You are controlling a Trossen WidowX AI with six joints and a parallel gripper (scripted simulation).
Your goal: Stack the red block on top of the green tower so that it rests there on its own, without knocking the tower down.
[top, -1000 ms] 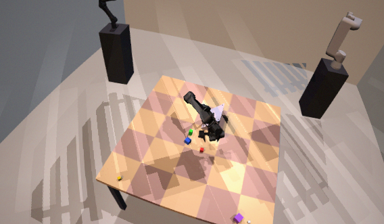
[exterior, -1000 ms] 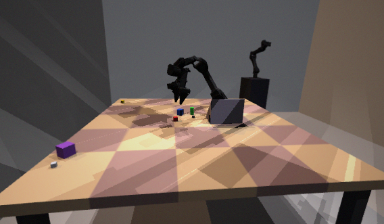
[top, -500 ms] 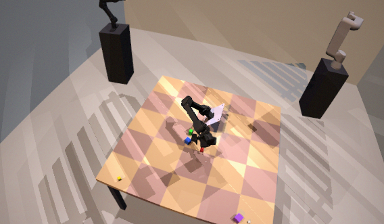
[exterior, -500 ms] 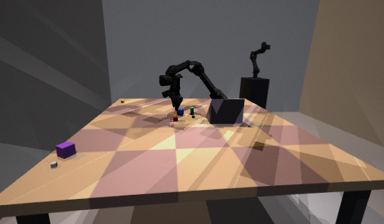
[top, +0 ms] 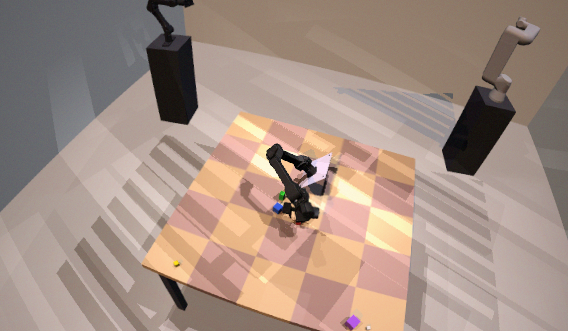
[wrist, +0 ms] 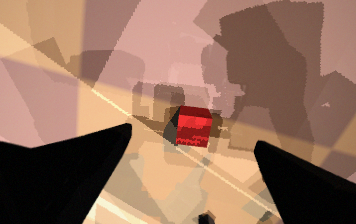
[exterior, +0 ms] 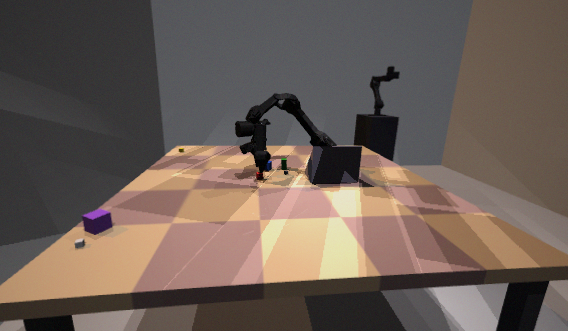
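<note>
Now: gripper tip 3 cm above the red block. From my gripper tip the other things lie so: purple block 50 cm ahead, 32 cm to the left, 2 cm below; blue block 13 cm to the right, 6 cm behind, 2 cm below; dark cube 14 cm behind, 4 cm to the right, 3 cm below.
</note>
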